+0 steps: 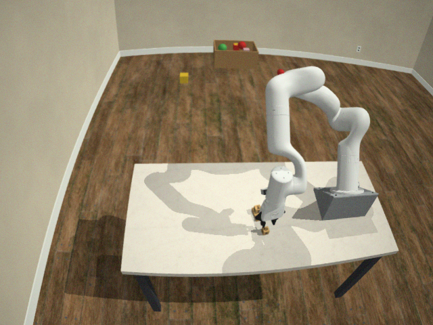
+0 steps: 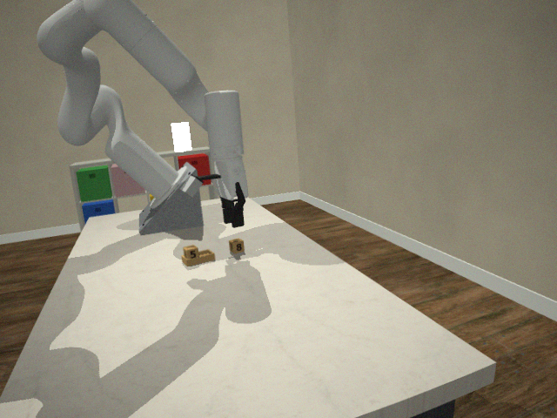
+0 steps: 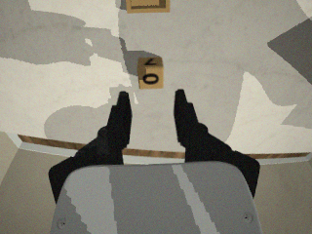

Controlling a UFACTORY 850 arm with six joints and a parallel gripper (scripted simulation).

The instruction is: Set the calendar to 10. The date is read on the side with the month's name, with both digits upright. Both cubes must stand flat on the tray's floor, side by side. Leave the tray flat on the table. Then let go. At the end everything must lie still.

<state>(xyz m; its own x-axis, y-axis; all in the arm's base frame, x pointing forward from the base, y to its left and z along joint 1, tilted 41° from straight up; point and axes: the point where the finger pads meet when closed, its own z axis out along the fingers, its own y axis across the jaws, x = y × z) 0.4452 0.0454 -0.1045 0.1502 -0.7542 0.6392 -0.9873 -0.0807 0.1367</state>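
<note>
My hand is 8 cm above the cube. Also, from my hand: wooden tray 2 cm ahead, 11 cm to the right, 8 cm below.
</note>
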